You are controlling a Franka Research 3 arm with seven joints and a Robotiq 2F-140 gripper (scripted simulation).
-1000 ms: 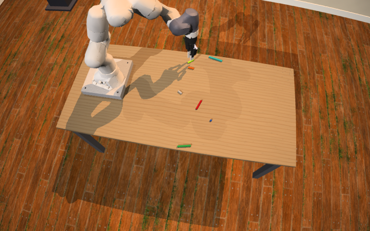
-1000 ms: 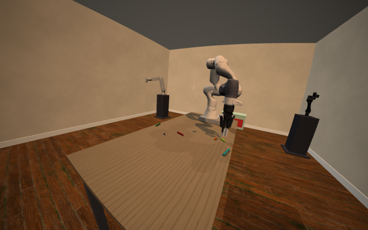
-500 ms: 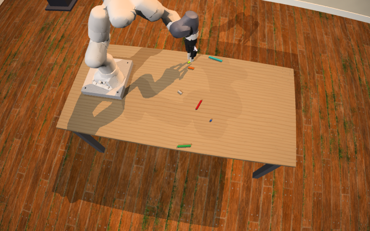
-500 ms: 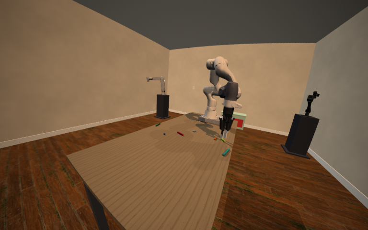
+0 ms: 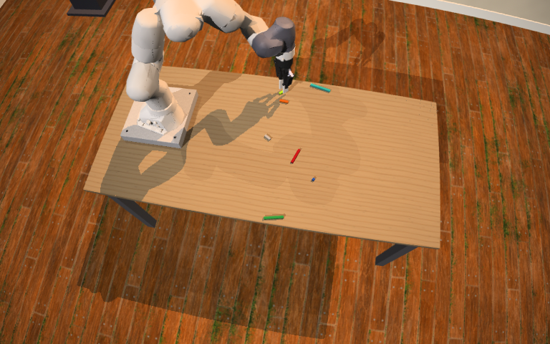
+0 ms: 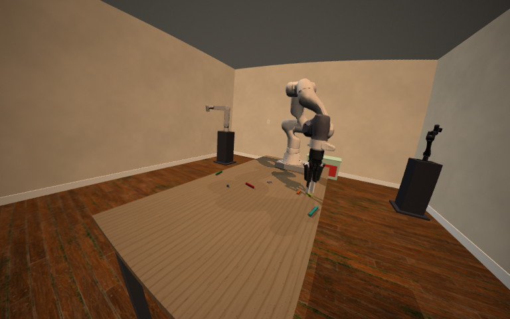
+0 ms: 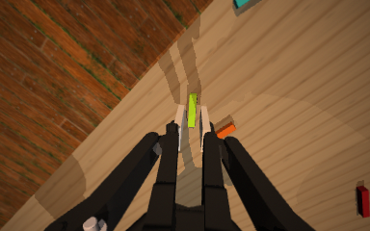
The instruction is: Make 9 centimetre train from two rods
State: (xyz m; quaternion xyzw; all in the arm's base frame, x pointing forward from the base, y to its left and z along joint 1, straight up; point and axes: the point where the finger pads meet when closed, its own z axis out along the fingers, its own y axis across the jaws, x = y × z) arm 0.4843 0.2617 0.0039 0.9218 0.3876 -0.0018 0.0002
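The lime rod lies 5 cm below my hand. The rest, counted from my hand: grey rod (2 cm behind, 26 cm to the right, 5 cm below); orange rod (1 cm ahead, 6 cm to the right, 5 cm below); turquoise rod (17 cm ahead, 6 cm to the left, 5 cm below).
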